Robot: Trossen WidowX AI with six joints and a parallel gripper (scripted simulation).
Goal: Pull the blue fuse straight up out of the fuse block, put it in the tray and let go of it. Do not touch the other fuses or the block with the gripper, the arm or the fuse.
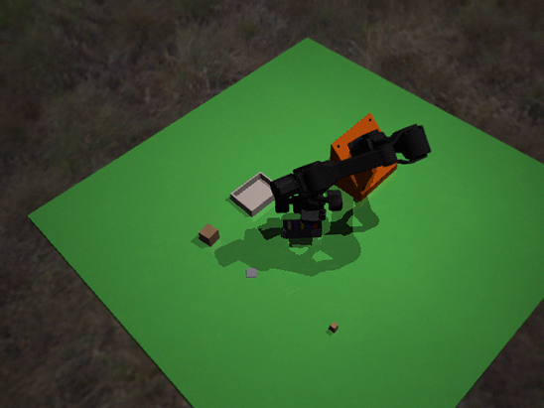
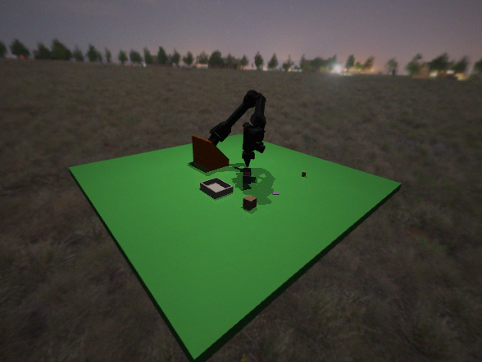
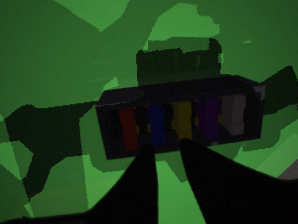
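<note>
My gripper tip is 4 cm above the blue fuse. Also, from my gripper tip: yellow fuse: 1 cm ahead, 1 cm to the right, 4 cm below; purple fuse: 3 cm ahead, 2 cm to the right, 4 cm below; red fuse: 2 cm behind, 1 cm to the left, 4 cm below.
</note>
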